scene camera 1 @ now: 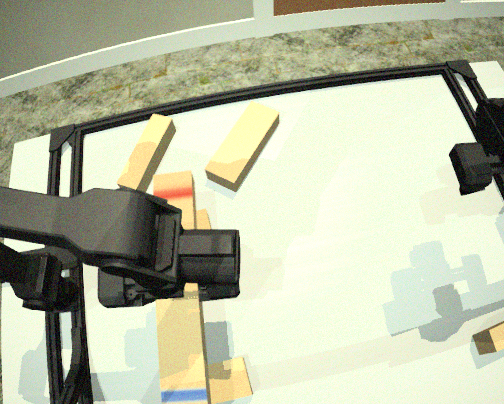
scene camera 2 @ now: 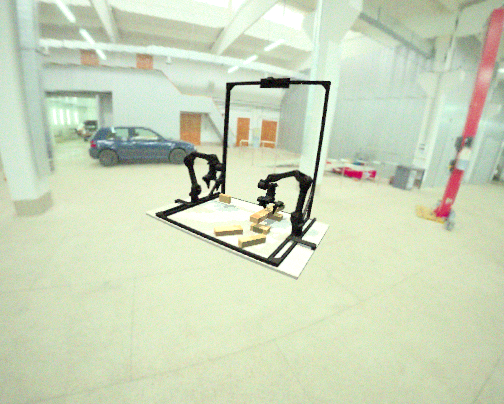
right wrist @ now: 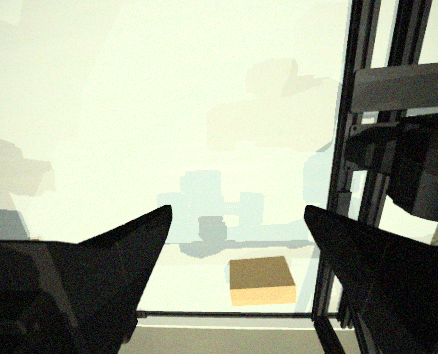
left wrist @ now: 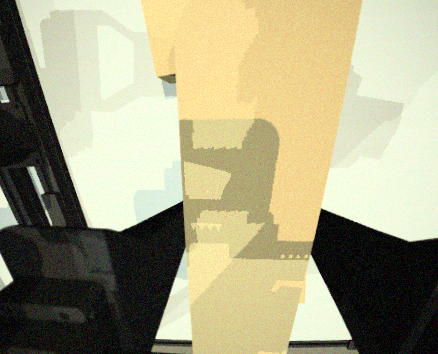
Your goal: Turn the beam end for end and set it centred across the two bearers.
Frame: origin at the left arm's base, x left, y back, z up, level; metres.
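Where they show: left gripper, fingertip midpoint: [scene camera 1: 179, 294] [left wrist: 244, 206]; right gripper, fingertip midpoint: [scene camera 1: 484, 189] [scene camera 2: 212, 190] [right wrist: 237, 211]; left arm's base at its link origin: [scene camera 1: 61, 295] [scene camera 2: 296, 234] [left wrist: 8, 136]; right arm's base at its link origin: [scene camera 2: 194, 202] [right wrist: 370, 147].
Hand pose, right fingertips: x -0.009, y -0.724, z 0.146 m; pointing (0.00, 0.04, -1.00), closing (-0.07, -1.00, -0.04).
Each offset is from my right fingertips to the centre of the thing.
The long wooden beam {dx -0.039, dy +0.486, dz -0.063 m} [scene camera 1: 180, 340] [scene camera 2: 260, 215] [left wrist: 300, 100] has a red band near its upper end and a blue band near its lower end in scene camera 1. My left gripper [scene camera 1: 185, 291] [scene camera 2: 270, 205] [left wrist: 244, 206] is shut on the beam between the bands; its fingertips are hidden in scene camera 1. The beam passes over two bearer blocks: one {dx +0.083, dy +0.490, dz -0.147 m} [scene camera 1: 203, 220] [scene camera 2: 260, 229] under the red half, the other {dx -0.179, dy +0.472, dz -0.147 m} [scene camera 1: 232, 382] [scene camera 2: 276, 217] under the blue half. Both stick out right of it. Contact with them cannot be told. My right gripper [right wrist: 237, 211] is open and empty.
Two loose blocks, a narrow one {dx +0.263, dy +0.534, dz -0.144 m} [scene camera 1: 146, 155] [scene camera 2: 252, 241] and a wider one {dx +0.246, dy +0.344, dz -0.147 m} [scene camera 1: 243, 145] [scene camera 2: 228, 230], lie near the table's upper edge in scene camera 1. Another block {dx -0.217, dy -0.037, dz -0.134 m} [scene camera 1: 492, 340] [scene camera 2: 225, 198] [right wrist: 262, 274] lies at the lower right there. A black frame [scene camera 1: 260, 94] borders the table.
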